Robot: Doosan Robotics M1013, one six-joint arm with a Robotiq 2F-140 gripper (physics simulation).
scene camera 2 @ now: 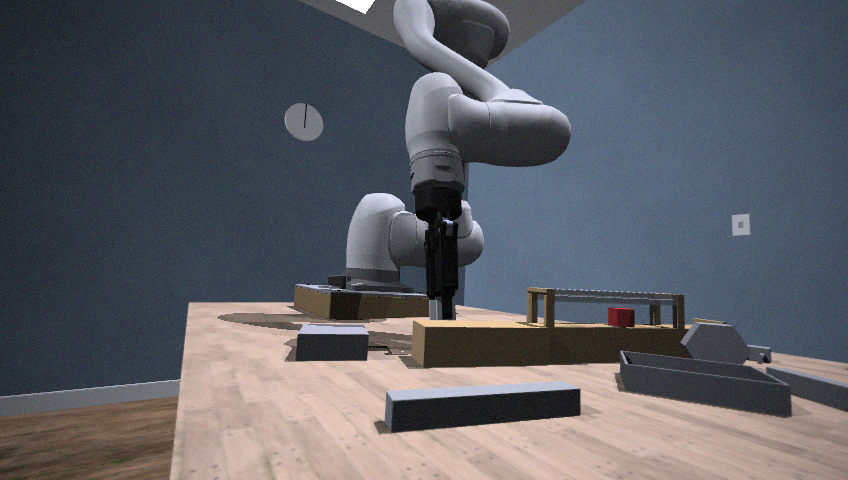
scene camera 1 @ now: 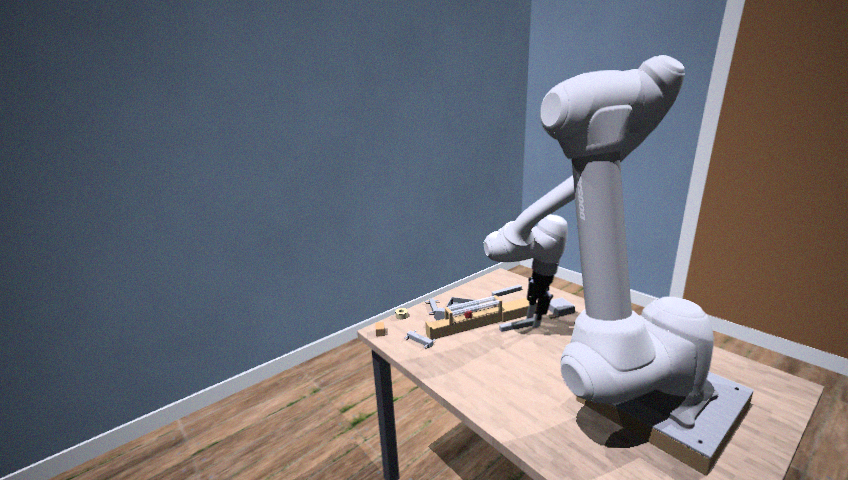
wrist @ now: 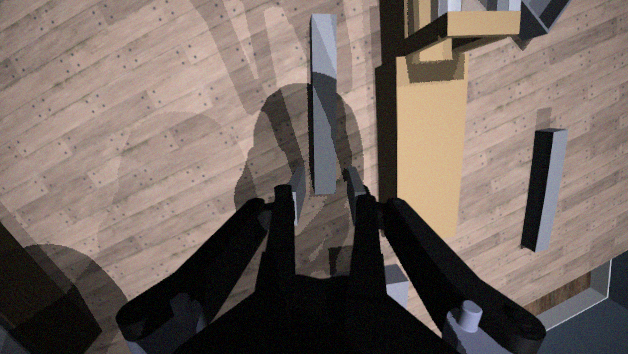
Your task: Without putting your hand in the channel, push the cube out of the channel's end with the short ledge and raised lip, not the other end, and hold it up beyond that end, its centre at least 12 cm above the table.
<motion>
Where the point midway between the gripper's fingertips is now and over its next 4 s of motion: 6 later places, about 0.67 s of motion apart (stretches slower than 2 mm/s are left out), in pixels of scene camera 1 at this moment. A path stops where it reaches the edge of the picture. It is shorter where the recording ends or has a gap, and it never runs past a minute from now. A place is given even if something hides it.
The gripper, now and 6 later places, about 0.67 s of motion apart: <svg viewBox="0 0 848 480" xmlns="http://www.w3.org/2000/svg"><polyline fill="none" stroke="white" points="532,322 528,322 531,306 532,295 532,291 531,297 530,300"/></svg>
</motion>
